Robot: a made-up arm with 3 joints. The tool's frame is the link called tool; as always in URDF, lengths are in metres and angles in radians. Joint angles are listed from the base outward. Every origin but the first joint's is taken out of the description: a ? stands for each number. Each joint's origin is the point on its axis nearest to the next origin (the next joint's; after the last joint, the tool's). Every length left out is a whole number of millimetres.
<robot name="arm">
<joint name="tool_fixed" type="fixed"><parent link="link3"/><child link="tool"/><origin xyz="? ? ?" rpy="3.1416 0 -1.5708"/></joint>
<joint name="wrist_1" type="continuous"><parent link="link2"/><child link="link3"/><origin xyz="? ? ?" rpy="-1.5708 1.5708 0"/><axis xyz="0 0 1"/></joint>
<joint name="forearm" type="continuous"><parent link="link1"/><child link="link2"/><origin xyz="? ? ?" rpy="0 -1.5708 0"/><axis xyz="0 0 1"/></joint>
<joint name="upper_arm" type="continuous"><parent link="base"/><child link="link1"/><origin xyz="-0.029 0 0.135" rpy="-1.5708 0 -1.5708"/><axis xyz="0 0 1"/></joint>
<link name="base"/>
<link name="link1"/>
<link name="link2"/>
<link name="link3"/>
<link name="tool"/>
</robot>
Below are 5 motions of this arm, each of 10 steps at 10 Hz.
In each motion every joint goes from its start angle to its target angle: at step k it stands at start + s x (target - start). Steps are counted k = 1, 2, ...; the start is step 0. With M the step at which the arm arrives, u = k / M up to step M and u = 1 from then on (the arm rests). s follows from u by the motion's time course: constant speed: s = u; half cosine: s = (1 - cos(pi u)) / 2; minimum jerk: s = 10 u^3 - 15 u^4 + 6 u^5.
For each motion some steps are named. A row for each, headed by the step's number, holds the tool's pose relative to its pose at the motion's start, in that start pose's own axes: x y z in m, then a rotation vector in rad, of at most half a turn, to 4 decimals.
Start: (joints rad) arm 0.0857 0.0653 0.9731
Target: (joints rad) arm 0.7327 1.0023 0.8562
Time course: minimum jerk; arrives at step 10
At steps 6, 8, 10:
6: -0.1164 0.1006 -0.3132 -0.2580 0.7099 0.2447
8: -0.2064 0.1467 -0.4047 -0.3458 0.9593 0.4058
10: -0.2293 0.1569 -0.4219 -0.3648 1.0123 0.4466

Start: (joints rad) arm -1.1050 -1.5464 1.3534
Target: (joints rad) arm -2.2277 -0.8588 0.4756
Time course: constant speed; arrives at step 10
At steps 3, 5, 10:
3: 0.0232 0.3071 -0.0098 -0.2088 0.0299 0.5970
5: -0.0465 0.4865 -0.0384 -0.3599 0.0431 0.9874
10: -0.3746 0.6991 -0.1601 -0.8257 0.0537 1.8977

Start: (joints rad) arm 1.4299 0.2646 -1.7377
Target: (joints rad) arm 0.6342 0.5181 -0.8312
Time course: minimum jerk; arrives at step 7
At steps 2, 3, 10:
2: -0.0239 -0.0537 -0.0169 0.0477 0.1064 -0.1632
3: -0.0837 -0.1281 -0.0414 0.0933 0.2807 -0.4207
10: -0.3571 -0.2384 -0.0100 0.0232 0.8204 -1.1622

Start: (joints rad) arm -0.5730 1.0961 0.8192
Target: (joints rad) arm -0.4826 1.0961 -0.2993
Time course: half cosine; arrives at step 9
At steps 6, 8, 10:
6: -0.0957 0.3429 -0.0084 0.0295 0.0125 0.8991
8: -0.1745 0.4131 -0.0068 0.0408 0.0116 1.1626
10: -0.1866 0.4210 -0.0064 0.0424 0.0113 1.1987

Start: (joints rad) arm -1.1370 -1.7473 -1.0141
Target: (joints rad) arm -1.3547 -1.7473 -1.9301
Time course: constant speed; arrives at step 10
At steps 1, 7, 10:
1: 0.0038 0.0386 0.0004 0.0019 -0.0033 0.1130
7: -0.0742 0.2542 0.0041 0.0064 -0.0267 0.7912
10: -0.1693 0.3282 0.0049 0.0040 -0.0401 1.1302

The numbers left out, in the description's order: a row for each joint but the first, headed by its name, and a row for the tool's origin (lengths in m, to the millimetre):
tool: 0.059 -0.393 0
wrist_1: -0.058 -0.005 0
forearm: 0.233 0.105 0

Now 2 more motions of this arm.
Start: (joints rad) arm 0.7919 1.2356 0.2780
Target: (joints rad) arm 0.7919 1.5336 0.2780
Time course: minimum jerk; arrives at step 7
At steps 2, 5, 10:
2: -0.0001 0.0000 -0.0131 -0.0118 0.0415 0.0000
5: -0.0082 -0.0023 -0.0767 -0.0699 0.2451 0.0000
10: -0.0115 -0.0033 -0.0894 -0.0818 0.2866 0.0000

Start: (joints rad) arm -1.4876 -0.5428 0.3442
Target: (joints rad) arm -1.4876 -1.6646 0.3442
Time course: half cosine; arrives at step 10
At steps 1, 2, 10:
1: -0.0002 -0.0001 0.0080 0.0093 -0.0258 0.0000
2: -0.0021 -0.0007 0.0312 0.0361 -0.1008 0.0000
10: -0.1598 -0.0573 0.2603 0.3785 -1.0560 0.0000

